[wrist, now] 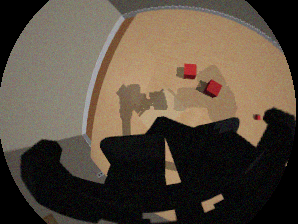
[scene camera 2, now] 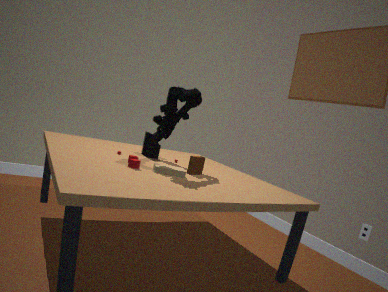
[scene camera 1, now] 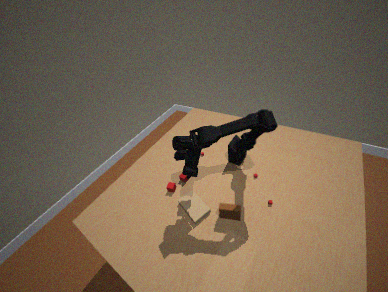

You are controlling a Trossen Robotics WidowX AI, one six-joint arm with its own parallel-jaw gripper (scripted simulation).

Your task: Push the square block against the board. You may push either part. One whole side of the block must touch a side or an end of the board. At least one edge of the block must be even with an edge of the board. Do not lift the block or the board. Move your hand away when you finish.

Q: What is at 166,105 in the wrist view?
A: A board.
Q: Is my gripper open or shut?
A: Shut.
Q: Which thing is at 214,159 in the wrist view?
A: My gripper.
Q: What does my gripper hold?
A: Nothing.
